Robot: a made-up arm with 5 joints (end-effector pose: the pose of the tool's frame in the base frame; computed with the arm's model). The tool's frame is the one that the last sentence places. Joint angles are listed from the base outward.
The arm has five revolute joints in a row. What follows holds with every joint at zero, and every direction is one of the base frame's.
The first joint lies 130 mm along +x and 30 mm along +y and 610 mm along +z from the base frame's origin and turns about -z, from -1.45 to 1.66 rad.
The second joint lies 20 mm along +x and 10 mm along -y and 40 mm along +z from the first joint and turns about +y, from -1.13 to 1.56 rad.
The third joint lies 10 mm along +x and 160 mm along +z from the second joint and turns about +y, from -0.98 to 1.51 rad.
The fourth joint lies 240 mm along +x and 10 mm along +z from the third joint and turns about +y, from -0.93 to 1.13 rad.
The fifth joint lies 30 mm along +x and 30 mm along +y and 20 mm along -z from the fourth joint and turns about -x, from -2.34 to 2.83 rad.
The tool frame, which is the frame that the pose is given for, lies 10 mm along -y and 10 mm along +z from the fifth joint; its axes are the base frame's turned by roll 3.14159, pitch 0 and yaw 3.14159 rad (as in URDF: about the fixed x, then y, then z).
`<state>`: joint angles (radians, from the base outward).
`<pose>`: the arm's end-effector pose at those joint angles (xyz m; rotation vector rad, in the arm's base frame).
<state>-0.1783 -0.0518 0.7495 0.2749 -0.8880</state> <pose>0.3368 0.0733 0.6269 -0.3181 -2.0065 -0.8408</pose>
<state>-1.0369 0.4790 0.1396 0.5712 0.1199</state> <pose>0.2765 0.2999 0.6252 1.0795 -1.7256 0.7880</pose>
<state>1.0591 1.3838 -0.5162 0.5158 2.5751</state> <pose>0.3185 -0.2367 0.4595 1.0033 -1.1833 1.3100</pose>
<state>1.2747 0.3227 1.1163 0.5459 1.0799</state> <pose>0.1833 -0.0621 0.5371 0.1466 -1.3862 -0.4414</pose>
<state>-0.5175 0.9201 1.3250 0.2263 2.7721</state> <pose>0.0892 0.0447 0.5468 2.7223 0.5342 1.0643</pose>
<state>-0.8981 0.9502 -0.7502 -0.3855 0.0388</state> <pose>0.3863 0.3685 0.6931 -1.2788 2.6661 0.0677</pose>
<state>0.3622 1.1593 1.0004 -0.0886 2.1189</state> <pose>0.1575 0.0557 0.4814 1.6800 -0.9228 0.8770</pose>
